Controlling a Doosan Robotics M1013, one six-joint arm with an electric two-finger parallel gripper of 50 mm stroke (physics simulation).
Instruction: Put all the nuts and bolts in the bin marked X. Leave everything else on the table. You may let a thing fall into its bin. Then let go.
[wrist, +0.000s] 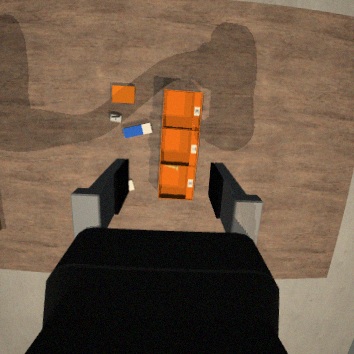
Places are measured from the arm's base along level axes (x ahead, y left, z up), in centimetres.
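Pixels of known places: gripper, between the fingertips: (168, 177).
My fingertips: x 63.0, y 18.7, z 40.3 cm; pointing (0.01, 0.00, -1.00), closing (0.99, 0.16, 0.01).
Note:
For each thing: its top centre in the pictures, then the offset to it from my fingertips. "spot": a spot on its surface instead. Level surfaces: height alone.
- bin marked X, a spot on its surface: (176, 189) spot: dx +4.7, dy -16.6, dz -47.6 cm
- pale yellow bolt, centre of its top: (170, 166) dx +2.1, dy -10.7, dz -46.3 cm
- wooden table, height of its surface: dz -48.3 cm
- orange block, centre of its top: (122, 93) dx -12.0, dy +3.6, dz -47.3 cm
- small whitish sharpener-like piece, centre of its top: (115, 117) dx -12.8, dy -2.1, dz -47.2 cm
- white eraser, centre of its top: (136, 130) dx -7.4, dy -3.9, dz -47.0 cm
- small white piece, centre of its top: (123, 186) dx -8.5, dy -18.5, dz -47.6 cm
- middle bin, centre of its top: (179, 147) dx +2.9, dy -5.5, dz -43.7 cm
- far bin, a spot on its surface: (178, 108) spot: dx +1.1, dy +2.9, dz -47.6 cm
Three orange bins stand joined in one row near the middle of the wrist view, each with a small white label too small to read clearly. The bin marked X (176, 189) is the nearest one, at the lower end. A pale yellow bolt (172, 167) shows faintly inside it, by its upper wall. My gripper (168, 177) is open and empty, high above the table, with its fingers on either side of the lower bin in the view. No nut or bolt can be made out on the visible table.
Left of the bins on the wooden table (295, 200) lie an orange block (123, 94), a small whitish sharpener-like piece (115, 118) and a blue and white eraser (137, 130). A small white piece (131, 185) is partly hidden behind the left finger. The middle bin (175, 146) and far bin (178, 108) adjoin.

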